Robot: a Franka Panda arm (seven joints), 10 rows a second.
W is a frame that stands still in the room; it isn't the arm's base.
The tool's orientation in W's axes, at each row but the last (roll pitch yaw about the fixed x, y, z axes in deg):
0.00 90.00 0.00
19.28 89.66 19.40
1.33 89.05 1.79
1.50 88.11 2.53
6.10 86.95 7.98
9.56 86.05 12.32
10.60 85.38 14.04
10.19 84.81 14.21
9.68 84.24 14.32
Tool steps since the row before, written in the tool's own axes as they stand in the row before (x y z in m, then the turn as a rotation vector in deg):
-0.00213 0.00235 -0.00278 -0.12 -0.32 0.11
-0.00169 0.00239 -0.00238 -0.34 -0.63 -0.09
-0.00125 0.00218 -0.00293 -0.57 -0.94 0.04
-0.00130 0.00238 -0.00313 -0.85 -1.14 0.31
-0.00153 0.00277 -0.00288 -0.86 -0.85 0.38
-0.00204 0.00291 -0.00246 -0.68 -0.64 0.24
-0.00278 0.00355 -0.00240 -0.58 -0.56 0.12
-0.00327 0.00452 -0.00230 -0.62 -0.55 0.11
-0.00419 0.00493 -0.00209 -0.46 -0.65 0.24
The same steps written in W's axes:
-0.00278 0.00235 0.00213 0.11 -0.32 0.12
-0.00239 0.00238 0.00168 -0.09 -0.63 0.34
-0.00297 0.00216 0.00120 0.04 -0.94 0.57
-0.00321 0.00232 0.00120 0.30 -1.14 0.86
-0.00305 0.00266 0.00139 0.36 -0.84 0.87
-0.00273 0.00276 0.00190 0.22 -0.64 0.69
-0.00282 0.00335 0.00263 0.11 -0.56 0.58
-0.00289 0.00428 0.00312 0.09 -0.55 0.62
-0.00288 0.00464 0.00405 0.25 -0.64 0.47

